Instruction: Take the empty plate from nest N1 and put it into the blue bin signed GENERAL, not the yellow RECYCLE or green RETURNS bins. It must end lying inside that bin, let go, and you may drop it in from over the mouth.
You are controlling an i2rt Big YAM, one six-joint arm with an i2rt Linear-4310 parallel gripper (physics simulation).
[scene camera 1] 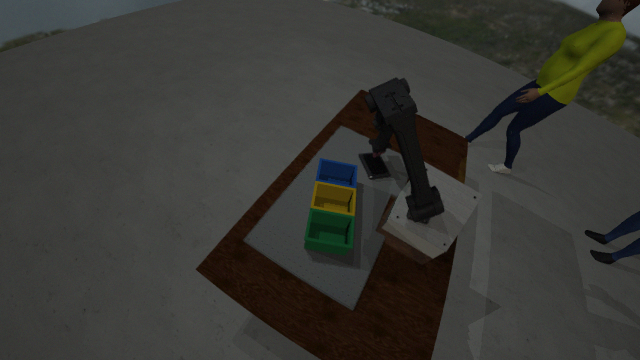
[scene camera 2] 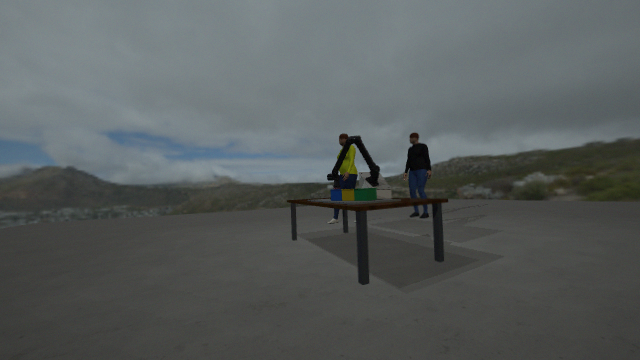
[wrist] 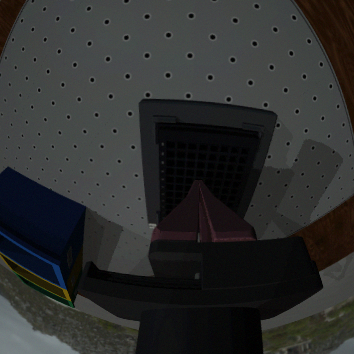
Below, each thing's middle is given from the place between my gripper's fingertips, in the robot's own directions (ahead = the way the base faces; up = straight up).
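Looking at the dark plate (wrist: 221, 156), I see that my gripper is 20 mm past it, 10 mm to the right of it and 20 mm above it.
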